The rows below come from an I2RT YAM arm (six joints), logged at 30 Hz.
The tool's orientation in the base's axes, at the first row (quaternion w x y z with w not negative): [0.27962 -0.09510 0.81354 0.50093]
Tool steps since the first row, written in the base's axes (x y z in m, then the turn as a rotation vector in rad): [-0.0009 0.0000 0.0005 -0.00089 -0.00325 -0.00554]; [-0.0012 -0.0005 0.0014 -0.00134 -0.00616 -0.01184]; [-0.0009 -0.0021 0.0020 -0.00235 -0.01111 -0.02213]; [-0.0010 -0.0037 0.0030 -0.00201 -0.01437 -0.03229]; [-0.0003 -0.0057 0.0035 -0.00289 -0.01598 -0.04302]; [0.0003 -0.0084 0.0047 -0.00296 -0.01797 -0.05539]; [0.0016 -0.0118 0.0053 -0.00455 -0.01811 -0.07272]
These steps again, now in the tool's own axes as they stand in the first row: [0.0005 0.0008 -0.0005 0.00338 -0.00539 -0.00125]; [0.0002 0.0013 -0.0013 0.00685 -0.01139 -0.00178]; [-0.0006 0.0009 -0.0028 0.01272 -0.02117 -0.00293]; [-0.0013 0.0009 -0.0046 0.01762 -0.03062 -0.00216]; [-0.0024 0.0001 -0.0063 0.02405 -0.03919 -0.00021]; [-0.0039 -0.0006 -0.0088 0.03067 -0.04954 0.00226]; [-0.0057 -0.0023 -0.0115 0.04150 -0.06212 0.00749]
